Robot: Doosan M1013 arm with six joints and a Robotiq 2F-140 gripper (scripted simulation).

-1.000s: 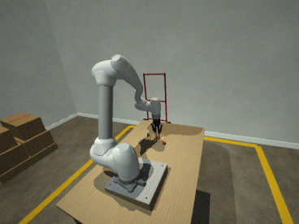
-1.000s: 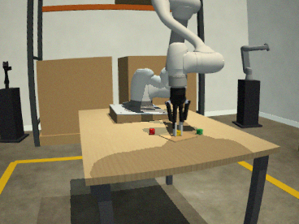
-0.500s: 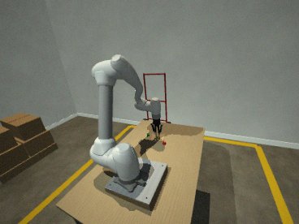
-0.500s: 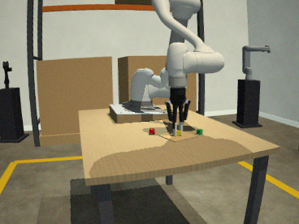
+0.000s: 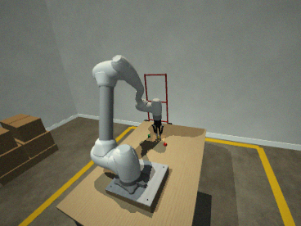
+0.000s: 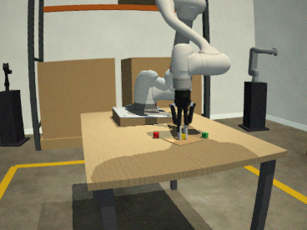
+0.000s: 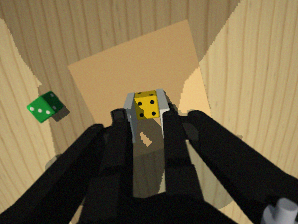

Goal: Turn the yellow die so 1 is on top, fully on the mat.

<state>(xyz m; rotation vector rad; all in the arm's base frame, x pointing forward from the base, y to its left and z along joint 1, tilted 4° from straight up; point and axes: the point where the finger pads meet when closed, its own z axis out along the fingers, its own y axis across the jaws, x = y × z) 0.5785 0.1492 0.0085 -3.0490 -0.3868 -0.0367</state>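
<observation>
Now: the yellow die 2 cm below my hand. The rest, counted from my hand: green die: 2 cm behind, 12 cm to the left, 3 cm below; then tan mat: 4 cm below; then red die: 6 cm behind, 12 cm to the right, 3 cm below.
</observation>
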